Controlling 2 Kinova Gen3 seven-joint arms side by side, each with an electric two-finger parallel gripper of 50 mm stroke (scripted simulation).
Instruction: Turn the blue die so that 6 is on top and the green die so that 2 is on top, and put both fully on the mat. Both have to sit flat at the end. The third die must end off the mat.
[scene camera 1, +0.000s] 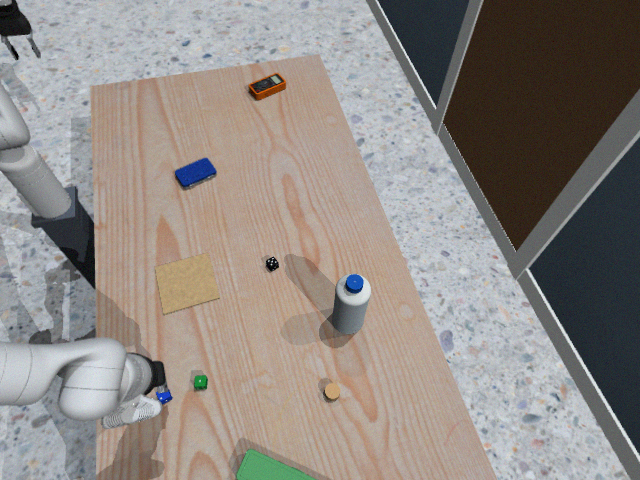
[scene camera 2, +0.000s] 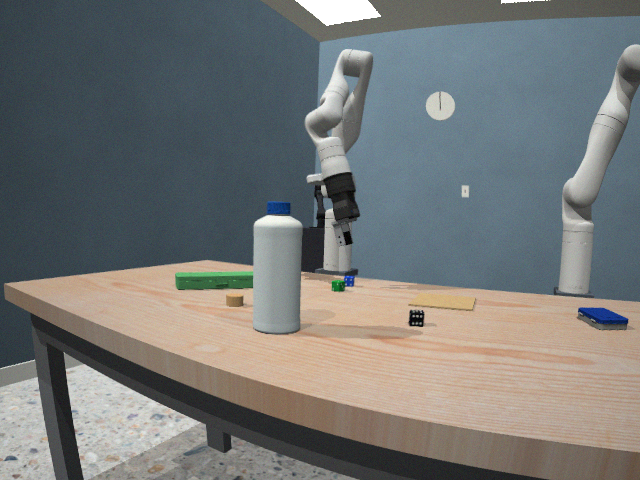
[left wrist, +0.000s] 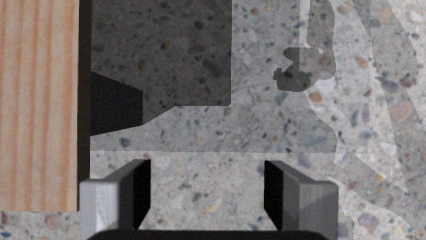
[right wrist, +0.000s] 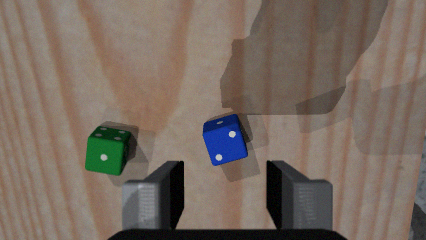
My right gripper (scene camera 2: 345, 245) is 110 cm from the lens. A tan mat (scene camera 2: 463, 303) is 94 cm from the lens.
